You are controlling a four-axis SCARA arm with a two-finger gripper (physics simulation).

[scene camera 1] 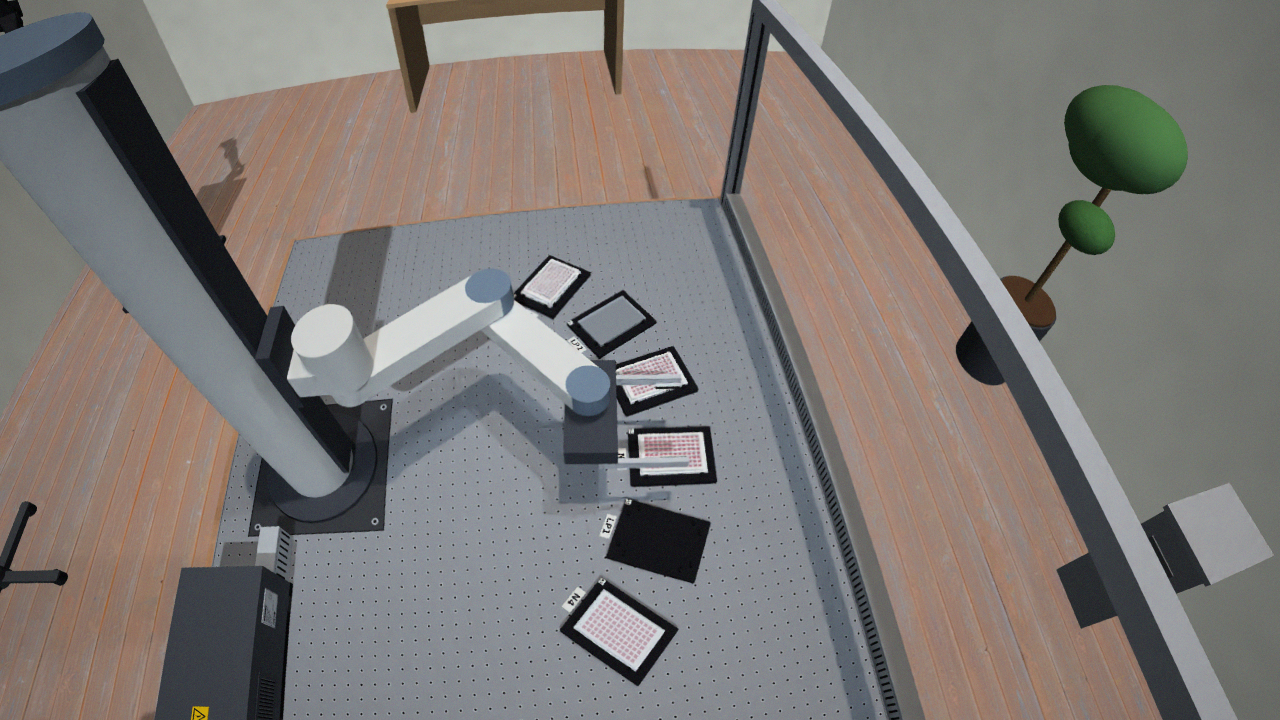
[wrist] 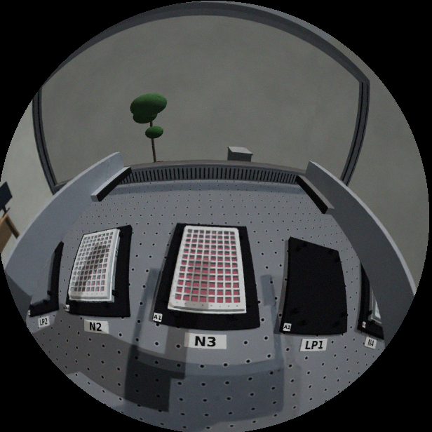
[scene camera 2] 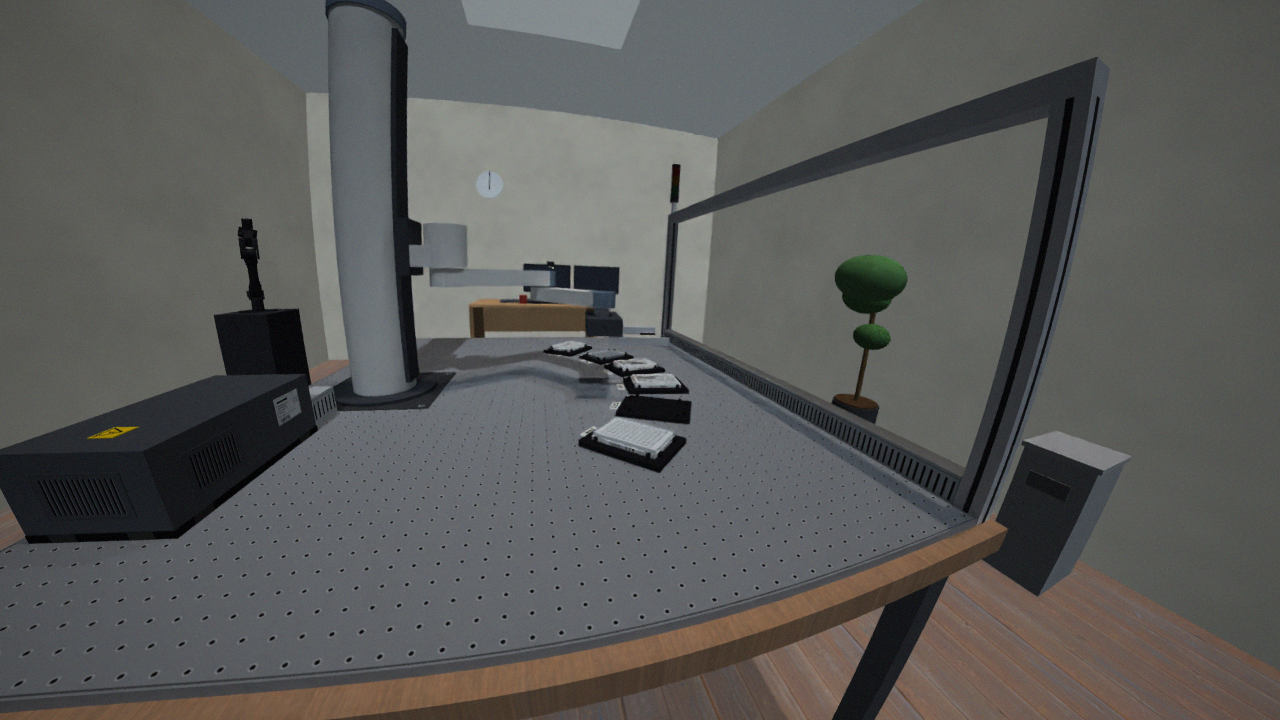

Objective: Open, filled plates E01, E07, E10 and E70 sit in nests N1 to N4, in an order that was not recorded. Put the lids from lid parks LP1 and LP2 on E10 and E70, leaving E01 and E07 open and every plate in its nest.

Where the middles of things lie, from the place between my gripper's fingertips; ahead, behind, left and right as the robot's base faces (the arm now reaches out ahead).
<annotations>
Right now the lid park LP2 [scene camera 1: 600, 352] is 35 cm to the left of my hand, 14 cm below it and 8 cm behind it. The rest, counted from my hand: plate marked E01 [scene camera 1: 691, 445]: 13 cm below, 1 cm behind; nest N3 [scene camera 1: 710, 477]: 14 cm below, 1 cm behind; lid park LP1 [scene camera 1: 661, 541]: 17 cm to the right, 14 cm below, 6 cm behind.
</annotations>
